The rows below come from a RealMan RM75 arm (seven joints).
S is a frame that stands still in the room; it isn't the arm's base.
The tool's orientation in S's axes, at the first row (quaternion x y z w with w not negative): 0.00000 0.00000 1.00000 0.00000
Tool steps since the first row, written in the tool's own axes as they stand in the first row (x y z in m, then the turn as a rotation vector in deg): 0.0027 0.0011 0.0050 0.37 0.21 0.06; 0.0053 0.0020 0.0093 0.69 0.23 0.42; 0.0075 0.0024 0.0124 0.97 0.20 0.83; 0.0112 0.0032 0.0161 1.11 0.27 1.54; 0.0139 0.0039 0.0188 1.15 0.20 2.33; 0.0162 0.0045 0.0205 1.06 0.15 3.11; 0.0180 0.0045 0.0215 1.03 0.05 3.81; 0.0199 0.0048 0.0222 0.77 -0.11 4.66; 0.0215 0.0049 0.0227 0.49 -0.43 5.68; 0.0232 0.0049 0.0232 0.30 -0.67 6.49; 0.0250 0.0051 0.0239 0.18 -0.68 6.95; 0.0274 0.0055 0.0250 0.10 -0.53 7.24
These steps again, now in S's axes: -0.0027 -0.0011 0.0050 -0.37 -0.21 0.06; -0.0053 -0.0020 0.0093 -0.69 -0.23 0.42; -0.0075 -0.0024 0.0124 -0.97 -0.20 0.83; -0.0112 -0.0032 0.0161 -1.11 -0.27 1.54; -0.0139 -0.0039 0.0188 -1.15 -0.20 2.33; -0.0162 -0.0045 0.0205 -1.06 -0.15 3.11; -0.0180 -0.0045 0.0215 -1.03 -0.05 3.81; -0.0199 -0.0048 0.0222 -0.77 0.11 4.66; -0.0215 -0.0049 0.0227 -0.49 0.43 5.68; -0.0232 -0.0049 0.0232 -0.30 0.67 6.49; -0.0250 -0.0051 0.0239 -0.18 0.68 6.95; -0.0274 -0.0055 0.0250 -0.10 0.53 7.24
